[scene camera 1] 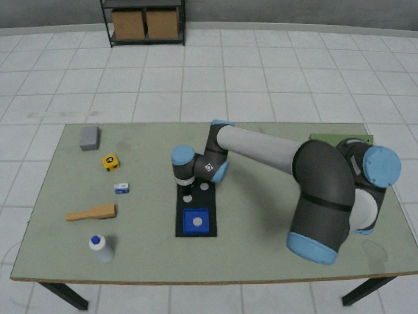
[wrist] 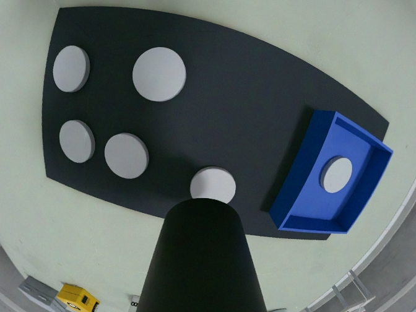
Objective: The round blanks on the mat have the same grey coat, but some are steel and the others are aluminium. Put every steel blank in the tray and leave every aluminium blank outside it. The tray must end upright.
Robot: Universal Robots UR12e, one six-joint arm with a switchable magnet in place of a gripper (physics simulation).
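Observation:
The blue tray (scene camera 1: 196, 210) (wrist: 302, 170) stands upright on the black mat (scene camera 1: 213, 215) (wrist: 240, 90), with one grey round blank (scene camera 1: 197, 221) (wrist: 336, 174) lying inside it. My magnet (scene camera 1: 186, 192) (wrist: 202, 202) is over another blank (scene camera 1: 187, 199) (wrist: 212, 184) lying on the mat and partly hides it in the wrist view; it carries no blank. Four more blanks lie on the mat: one (scene camera 1: 204, 186) (wrist: 159, 74) stands apart, and three (wrist: 72, 69) (wrist: 77, 141) (wrist: 126, 155) are towards the far end, hidden by the arm in the scene view. The coats look alike.
On the table's left side are a grey block (scene camera 1: 90, 138) (wrist: 37, 291), a yellow cube (scene camera 1: 110, 162) (wrist: 77, 297), a small blue-and-white box (scene camera 1: 121, 188), a wooden tool (scene camera 1: 92, 213) and a white bottle (scene camera 1: 104, 250). The arm reaches in from the right.

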